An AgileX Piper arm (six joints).
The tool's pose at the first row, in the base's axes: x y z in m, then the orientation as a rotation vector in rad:
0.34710 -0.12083 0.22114 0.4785 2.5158 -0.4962
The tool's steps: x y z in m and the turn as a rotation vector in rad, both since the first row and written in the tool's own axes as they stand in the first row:
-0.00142 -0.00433 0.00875 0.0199 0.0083 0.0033
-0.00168 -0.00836 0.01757 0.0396 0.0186 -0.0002
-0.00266 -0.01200 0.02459 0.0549 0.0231 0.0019
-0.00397 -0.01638 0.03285 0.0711 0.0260 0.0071
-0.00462 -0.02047 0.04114 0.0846 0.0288 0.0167
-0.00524 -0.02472 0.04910 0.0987 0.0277 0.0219
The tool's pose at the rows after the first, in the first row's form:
0.35011 -0.12873 0.21606 0.4931 2.5198 -0.5195
0.35235 -0.13613 0.21020 0.5000 2.5279 -0.5449
0.35457 -0.14258 0.20607 0.5100 2.5290 -0.5633
0.35726 -0.15028 0.20133 0.5237 2.5271 -0.5819
0.35956 -0.15760 0.19612 0.5417 2.5239 -0.5952
0.36163 -0.16490 0.19120 0.5530 2.5183 -0.6115

